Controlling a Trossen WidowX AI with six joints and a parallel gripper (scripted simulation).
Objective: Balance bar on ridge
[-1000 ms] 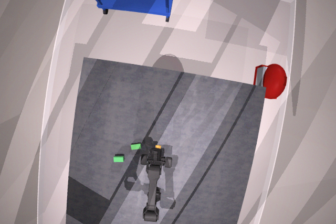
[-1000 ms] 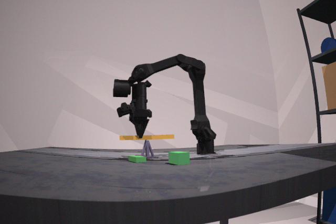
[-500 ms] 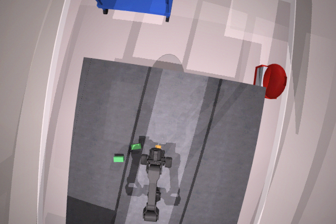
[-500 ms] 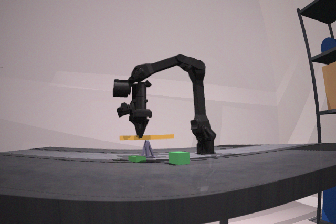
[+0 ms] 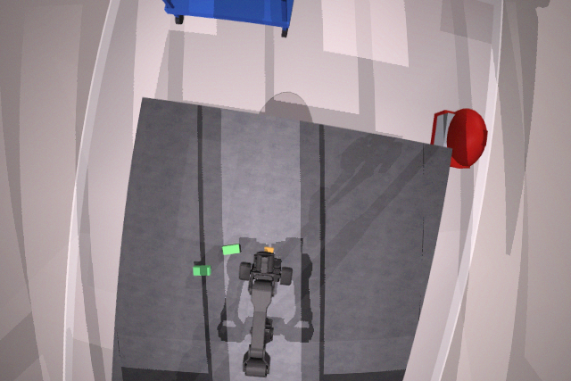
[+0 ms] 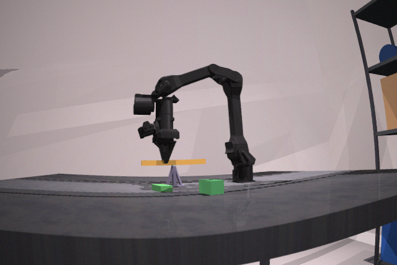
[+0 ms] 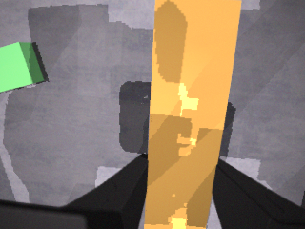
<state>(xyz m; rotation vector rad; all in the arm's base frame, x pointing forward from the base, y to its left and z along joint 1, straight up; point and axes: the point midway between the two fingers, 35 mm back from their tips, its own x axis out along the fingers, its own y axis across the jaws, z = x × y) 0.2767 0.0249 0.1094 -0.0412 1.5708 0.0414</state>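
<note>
Now: the bar 30 mm behind my gripper tip.
</note>
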